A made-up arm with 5 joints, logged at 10 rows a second.
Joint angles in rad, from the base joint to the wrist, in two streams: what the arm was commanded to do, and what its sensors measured. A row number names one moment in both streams.
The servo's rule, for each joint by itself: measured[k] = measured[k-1] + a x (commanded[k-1-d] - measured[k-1]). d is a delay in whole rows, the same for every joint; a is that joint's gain. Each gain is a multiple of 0.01, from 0.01 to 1. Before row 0 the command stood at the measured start. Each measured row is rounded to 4 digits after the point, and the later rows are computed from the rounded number. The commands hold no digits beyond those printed.
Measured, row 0:
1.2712, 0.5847, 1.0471, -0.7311, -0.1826
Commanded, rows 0 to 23:
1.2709, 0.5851, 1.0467, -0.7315, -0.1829
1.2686, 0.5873, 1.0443, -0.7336, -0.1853
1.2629, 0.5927, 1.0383, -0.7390, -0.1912
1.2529, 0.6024, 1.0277, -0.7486, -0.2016
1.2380, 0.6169, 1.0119, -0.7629, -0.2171
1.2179, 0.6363, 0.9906, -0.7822, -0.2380
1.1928, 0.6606, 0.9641, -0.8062, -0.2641
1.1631, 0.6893, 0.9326, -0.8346, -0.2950
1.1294, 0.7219, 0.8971, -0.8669, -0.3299
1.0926, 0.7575, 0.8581, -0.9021, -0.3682
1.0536, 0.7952, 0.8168, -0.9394, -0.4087
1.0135, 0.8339, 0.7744, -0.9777, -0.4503
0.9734, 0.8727, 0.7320, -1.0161, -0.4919
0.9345, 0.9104, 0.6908, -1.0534, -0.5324
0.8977, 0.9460, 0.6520, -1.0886, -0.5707
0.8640, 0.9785, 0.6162, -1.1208, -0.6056
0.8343, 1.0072, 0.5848, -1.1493, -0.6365
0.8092, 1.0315, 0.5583, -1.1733, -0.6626
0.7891, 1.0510, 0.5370, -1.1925, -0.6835
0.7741, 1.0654, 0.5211, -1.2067, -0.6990
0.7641, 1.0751, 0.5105, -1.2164, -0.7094
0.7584, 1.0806, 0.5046, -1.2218, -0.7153
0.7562, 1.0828, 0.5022, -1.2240, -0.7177
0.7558, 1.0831, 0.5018, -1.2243, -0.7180
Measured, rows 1 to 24:
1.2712, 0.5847, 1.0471, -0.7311, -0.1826
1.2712, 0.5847, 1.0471, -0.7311, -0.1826
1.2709, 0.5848, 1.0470, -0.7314, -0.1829
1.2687, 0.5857, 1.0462, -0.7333, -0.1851
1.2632, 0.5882, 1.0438, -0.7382, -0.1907
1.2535, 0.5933, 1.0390, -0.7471, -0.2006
1.2389, 0.6018, 1.0309, -0.7607, -0.2156
1.2192, 0.6142, 1.0188, -0.7792, -0.2360
1.1944, 0.6309, 1.0024, -0.8024, -0.2616
1.1650, 0.6519, 0.9815, -0.8301, -0.2920
1.1315, 0.6771, 0.9562, -0.8617, -0.3265
1.0949, 0.7060, 0.9268, -0.8964, -0.3644
1.0561, 0.7381, 0.8938, -0.9334, -0.4047
1.0161, 0.7726, 0.8580, -0.9715, -0.4462
0.9760, 0.8086, 0.8202, -1.0099, -0.4878
0.9370, 0.8452, 0.7814, -1.0473, -0.5284
0.9001, 0.8815, 0.7426, -1.0828, -0.5669
0.8662, 0.9164, 0.7047, -1.1155, -0.6021
0.8362, 0.9491, 0.6687, -1.1446, -0.6334
0.8108, 0.9788, 0.6356, -1.1693, -0.6600
0.7904, 1.0048, 0.6060, -1.1893, -0.6814
0.7751, 1.0266, 0.5805, -1.2043, -0.6974
0.7648, 1.0441, 0.5595, -1.2147, -0.7083
0.7588, 1.0572, 0.5430, -1.2208, -0.7147
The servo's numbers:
d 2
a 0.94 0.36 0.30 0.86 0.91

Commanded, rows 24 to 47:
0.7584, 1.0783, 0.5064, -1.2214, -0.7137
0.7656, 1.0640, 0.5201, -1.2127, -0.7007
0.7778, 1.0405, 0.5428, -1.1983, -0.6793
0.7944, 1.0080, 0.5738, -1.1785, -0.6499
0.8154, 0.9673, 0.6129, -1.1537, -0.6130
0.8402, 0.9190, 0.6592, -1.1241, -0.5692
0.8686, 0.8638, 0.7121, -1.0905, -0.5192
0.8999, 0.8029, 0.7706, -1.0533, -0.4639
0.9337, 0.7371, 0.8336, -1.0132, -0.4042
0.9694, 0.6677, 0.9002, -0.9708, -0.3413
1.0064, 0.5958, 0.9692, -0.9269, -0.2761
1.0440, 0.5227, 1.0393, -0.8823, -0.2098
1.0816, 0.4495, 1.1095, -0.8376, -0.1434
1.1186, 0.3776, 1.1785, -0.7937, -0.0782
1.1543, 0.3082, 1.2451, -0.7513, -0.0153
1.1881, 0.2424, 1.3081, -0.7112, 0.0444
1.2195, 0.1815, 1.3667, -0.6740, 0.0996
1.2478, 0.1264, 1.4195, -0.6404, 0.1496
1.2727, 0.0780, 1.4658, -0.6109, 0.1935
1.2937, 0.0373, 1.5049, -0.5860, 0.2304
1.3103, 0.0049, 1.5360, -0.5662, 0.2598
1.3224, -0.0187, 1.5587, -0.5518, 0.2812
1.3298, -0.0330, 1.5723, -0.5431, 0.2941
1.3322, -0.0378, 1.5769, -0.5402, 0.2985
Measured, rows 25 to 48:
0.7564, 1.0664, 0.5308, -1.2236, -0.7174
0.7558, 1.0724, 0.5221, -1.2242, -0.7179
0.7582, 1.0745, 0.5174, -1.2218, -0.7141
0.7652, 1.0707, 0.5182, -1.2140, -0.7019
0.7770, 1.0598, 0.5256, -1.2005, -0.6813
0.7934, 1.0412, 0.5401, -1.1816, -0.6527
0.8141, 1.0146, 0.5619, -1.1576, -0.6166
0.8386, 0.9802, 0.5911, -1.1288, -0.5735
0.8668, 0.9383, 0.6274, -1.0959, -0.5241
0.8979, 0.8896, 0.6704, -1.0593, -0.4693
0.9316, 0.8347, 0.7194, -1.0197, -0.4101
0.9671, 0.7746, 0.7736, -0.9776, -0.3475
1.0040, 0.7102, 0.8323, -0.9340, -0.2825
1.0416, 0.6427, 0.8944, -0.8895, -0.2163
1.0792, 0.5731, 0.9589, -0.8449, -0.1500
1.1162, 0.5027, 1.0248, -0.8009, -0.0847
1.1520, 0.4327, 1.0909, -0.7582, -0.0215
1.1859, 0.3642, 1.1561, -0.7178, 0.0385
1.2175, 0.2984, 1.2193, -0.6801, 0.0941
1.2460, 0.2365, 1.2794, -0.6460, 0.1446
1.2711, 0.1794, 1.3353, -0.6158, 0.1891
1.2923, 0.1282, 1.3862, -0.5902, 0.2267
1.3092, 0.0838, 1.4311, -0.5696, 0.2568
1.3216, 0.0469, 1.4694, -0.5543, 0.2790

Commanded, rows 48 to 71:
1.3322, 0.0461, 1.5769, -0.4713, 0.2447
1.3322, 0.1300, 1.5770, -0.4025, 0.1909
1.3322, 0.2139, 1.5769, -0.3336, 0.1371
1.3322, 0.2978, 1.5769, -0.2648, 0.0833
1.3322, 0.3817, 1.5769, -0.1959, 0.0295
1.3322, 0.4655, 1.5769, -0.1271, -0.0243
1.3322, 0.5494, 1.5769, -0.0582, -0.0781
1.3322, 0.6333, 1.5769, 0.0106, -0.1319
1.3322, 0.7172, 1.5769, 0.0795, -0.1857
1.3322, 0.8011, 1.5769, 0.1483, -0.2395
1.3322, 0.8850, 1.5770, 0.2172, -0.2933
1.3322, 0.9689, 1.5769, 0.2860, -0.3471
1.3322, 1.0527, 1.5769, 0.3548, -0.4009
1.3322, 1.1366, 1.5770, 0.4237, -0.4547
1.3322, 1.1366, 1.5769, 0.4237, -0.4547
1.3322, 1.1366, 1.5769, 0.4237, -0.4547
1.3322, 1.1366, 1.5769, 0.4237, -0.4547
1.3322, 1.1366, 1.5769, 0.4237, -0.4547
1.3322, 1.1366, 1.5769, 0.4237, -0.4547
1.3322, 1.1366, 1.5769, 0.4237, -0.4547
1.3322, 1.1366, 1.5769, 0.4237, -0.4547
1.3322, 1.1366, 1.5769, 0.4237, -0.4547
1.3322, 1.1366, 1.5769, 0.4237, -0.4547
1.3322, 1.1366, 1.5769, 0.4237, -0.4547
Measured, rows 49 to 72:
1.3293, 0.0181, 1.5003, -0.5447, 0.2927
1.3320, -0.0020, 1.5233, -0.5408, 0.2980
1.3322, 0.0153, 1.5394, -0.4810, 0.2495
1.3322, 0.0566, 1.5507, -0.4135, 0.1962
1.3322, 0.1132, 1.5586, -0.3448, 0.1424
1.3322, 0.1797, 1.5641, -0.2760, 0.0886
1.3322, 0.2524, 1.5679, -0.2071, 0.0348
1.3322, 0.3291, 1.5706, -0.1383, -0.0190
1.3322, 0.4084, 1.5725, -0.0694, -0.0728
1.3322, 0.4894, 1.5738, -0.0006, -0.1266
1.3322, 0.5714, 1.5747, 0.0683, -0.1804
1.3322, 0.6541, 1.5754, 0.1371, -0.2342
1.3322, 0.7372, 1.5759, 0.2060, -0.2880
1.3322, 0.8206, 1.5762, 0.2748, -0.3418
1.3322, 0.9042, 1.5764, 0.3436, -0.3956
1.3322, 0.9879, 1.5766, 0.4125, -0.4494
1.3322, 1.0414, 1.5767, 0.4221, -0.4542
1.3322, 1.0757, 1.5768, 0.4235, -0.4547
1.3322, 1.0976, 1.5768, 0.4237, -0.4547
1.3322, 1.1116, 1.5768, 0.4237, -0.4547
1.3322, 1.1206, 1.5768, 0.4237, -0.4547
1.3322, 1.1264, 1.5768, 0.4237, -0.4547
1.3322, 1.1301, 1.5768, 0.4237, -0.4547
1.3322, 1.1324, 1.5768, 0.4237, -0.4547

